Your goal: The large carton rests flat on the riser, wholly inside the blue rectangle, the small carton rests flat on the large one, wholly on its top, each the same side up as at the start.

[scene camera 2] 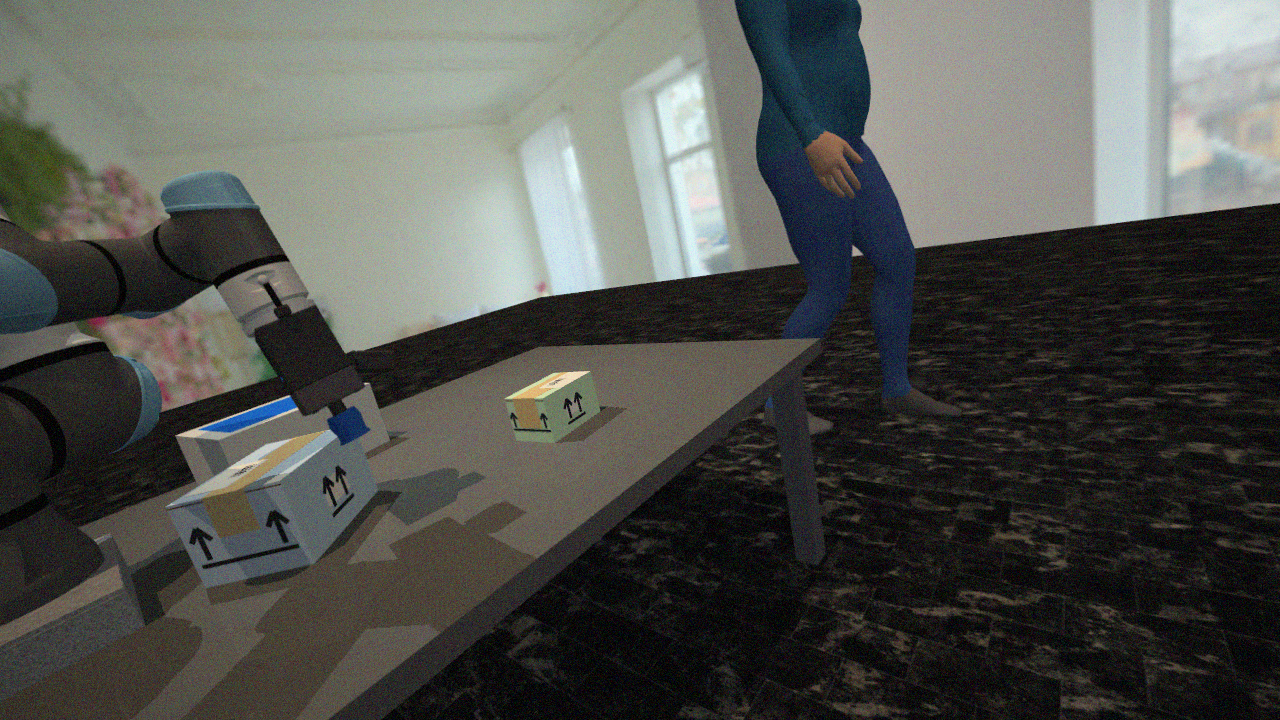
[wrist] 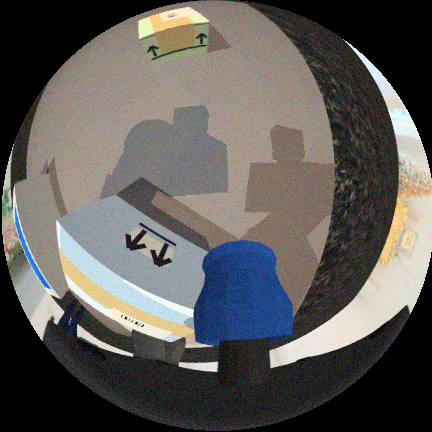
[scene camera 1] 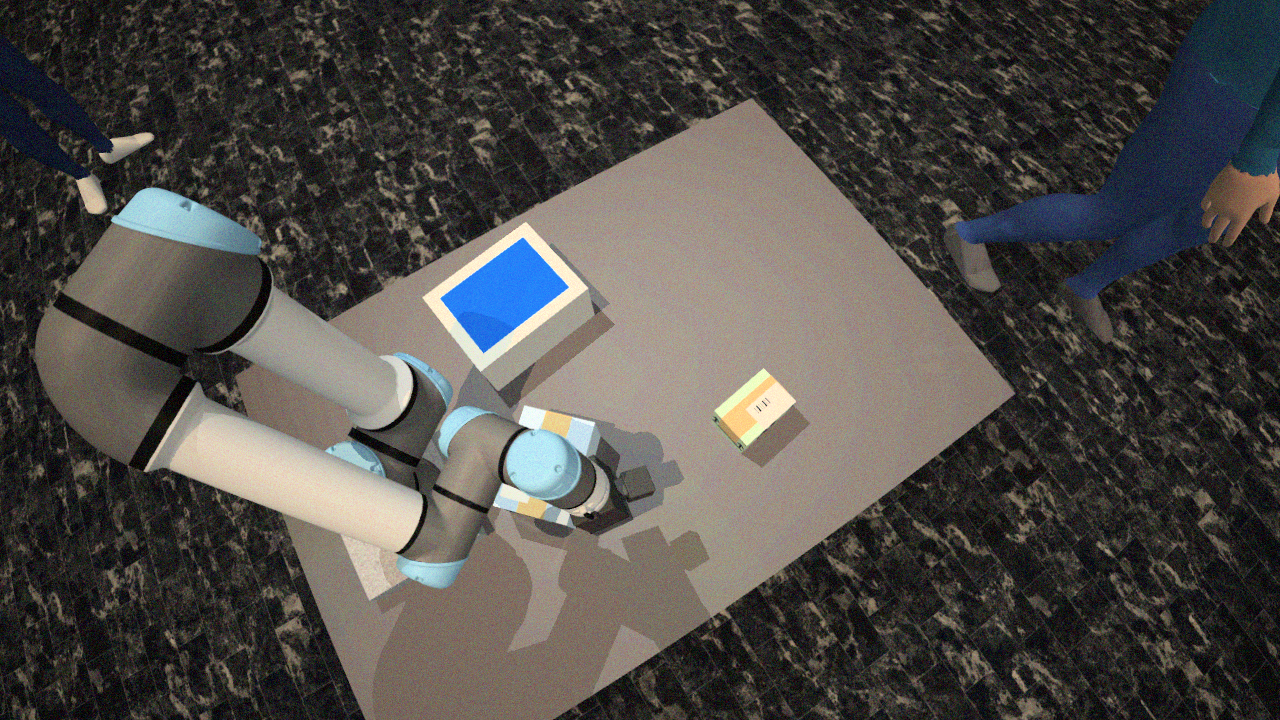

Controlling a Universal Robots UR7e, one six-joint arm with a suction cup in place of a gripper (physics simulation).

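The large carton (scene camera 1: 556,423) (scene camera 2: 299,510) (wrist: 102,232), pale blue and white with tan tape, stands flat on the table, arrows up, partly under the arm. The small carton (scene camera 1: 754,409) (scene camera 2: 553,407) (wrist: 175,37), pale green with orange tape, stands flat farther out, arrows up. The white riser (scene camera 1: 541,344) (scene camera 2: 201,454) (wrist: 37,215) bears the blue rectangle (scene camera 1: 505,291) (scene camera 2: 250,416), with no carton on it. My suction cup (scene camera 2: 349,426) (wrist: 242,295) is off and holds nothing. It is at the large carton's upper edge; contact is unclear. The wrist hides it in scene camera 1.
The table (scene camera 1: 716,223) (scene camera 2: 572,483) carries both cartons and the riser. The arm's pale base plate (scene camera 1: 371,568) (scene camera 2: 76,626) is at the near left. A person in blue trousers (scene camera 1: 1056,219) (scene camera 2: 823,214) stands beyond the table; another person's legs (scene camera 1: 53,125) show at the upper left.
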